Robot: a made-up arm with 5 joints.
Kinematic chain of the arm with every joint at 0, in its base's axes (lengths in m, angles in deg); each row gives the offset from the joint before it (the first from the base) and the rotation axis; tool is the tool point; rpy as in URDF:
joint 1: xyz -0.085 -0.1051 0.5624 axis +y
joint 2: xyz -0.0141 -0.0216 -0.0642 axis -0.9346 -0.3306 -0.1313
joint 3: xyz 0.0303 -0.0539 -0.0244 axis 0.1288 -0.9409 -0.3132
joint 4: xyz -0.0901 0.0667 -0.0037 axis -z
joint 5: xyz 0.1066 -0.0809 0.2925 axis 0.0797 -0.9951 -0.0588
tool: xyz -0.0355 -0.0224 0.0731 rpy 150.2 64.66 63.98
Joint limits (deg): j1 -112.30..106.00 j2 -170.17..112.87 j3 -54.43..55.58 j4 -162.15..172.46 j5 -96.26..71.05
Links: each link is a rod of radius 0.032 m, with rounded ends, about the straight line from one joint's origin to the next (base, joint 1, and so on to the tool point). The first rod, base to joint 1, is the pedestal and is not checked.
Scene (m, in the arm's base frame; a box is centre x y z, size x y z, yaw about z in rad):
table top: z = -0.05
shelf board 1: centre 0.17 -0.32 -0 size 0.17 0.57 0.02 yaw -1.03
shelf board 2: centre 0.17 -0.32 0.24 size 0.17 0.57 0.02 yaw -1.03
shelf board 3: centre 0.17 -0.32 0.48 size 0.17 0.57 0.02 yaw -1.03
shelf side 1: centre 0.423 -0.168 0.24 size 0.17 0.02 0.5 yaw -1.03
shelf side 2: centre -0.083 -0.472 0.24 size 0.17 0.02 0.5 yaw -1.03
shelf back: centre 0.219 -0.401 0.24 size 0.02 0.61 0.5 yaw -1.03
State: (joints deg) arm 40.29 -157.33 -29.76 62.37 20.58
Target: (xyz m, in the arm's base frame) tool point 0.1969 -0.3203 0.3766
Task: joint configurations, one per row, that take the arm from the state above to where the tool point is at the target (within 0.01 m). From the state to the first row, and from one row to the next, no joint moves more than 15 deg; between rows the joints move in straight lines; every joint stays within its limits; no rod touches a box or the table.
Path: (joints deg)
1: 26.22 -157.21 -34.69 56.54 18.83
2: 12.14 -157.09 -39.63 50.71 17.08
3: -1.93 -156.97 -44.56 44.88 15.33
4: -16.00 -156.85 -49.50 39.06 13.58
5: -30.08 -156.73 -54.43 33.23 11.82
6: -24.57 -145.27 -52.65 42.77 15.91
7: -19.06 -133.82 -50.87 52.32 19.99
8: -13.55 -122.37 -49.08 61.86 24.07
9: -8.04 -110.92 -47.30 71.41 28.16

